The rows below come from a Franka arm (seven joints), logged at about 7 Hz.
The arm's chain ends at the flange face. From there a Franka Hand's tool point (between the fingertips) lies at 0.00 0.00 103.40 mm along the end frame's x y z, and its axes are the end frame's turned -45 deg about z.
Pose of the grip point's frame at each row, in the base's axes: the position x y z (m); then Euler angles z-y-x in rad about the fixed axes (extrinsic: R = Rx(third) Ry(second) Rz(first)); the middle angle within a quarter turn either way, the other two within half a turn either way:
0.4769, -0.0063, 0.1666, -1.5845, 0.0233, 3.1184
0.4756, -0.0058, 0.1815, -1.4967, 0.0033, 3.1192
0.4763, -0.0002, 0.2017, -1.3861, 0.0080, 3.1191
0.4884, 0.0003, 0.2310, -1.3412, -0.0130, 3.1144
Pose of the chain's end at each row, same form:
0.4745, -0.0039, 0.2699, -0.7991, 0.0233, 3.1184
0.4753, -0.0035, 0.2849, -0.7113, 0.0033, 3.1192
0.4755, 0.0021, 0.3051, -0.6007, 0.0080, 3.1191
0.4897, 0.0031, 0.3344, -0.5558, -0.0130, 3.1144

